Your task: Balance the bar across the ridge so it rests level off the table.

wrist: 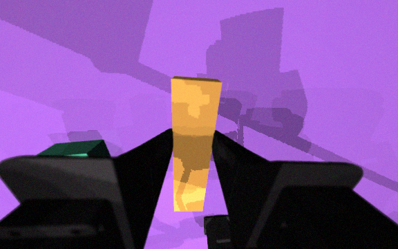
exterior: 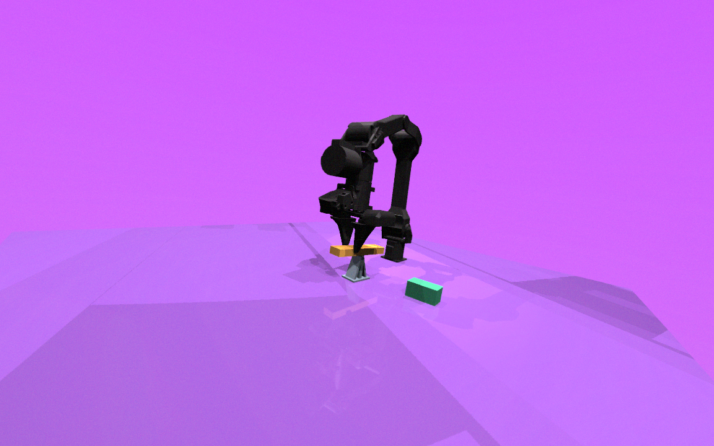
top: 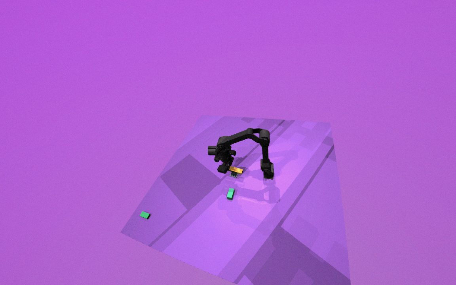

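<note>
The bar lies 30 mm behind my gripper tip. The rest, counted from my gripper tip: green block (160 mm to the left, 60 mm behind, 50 mm below).
</note>
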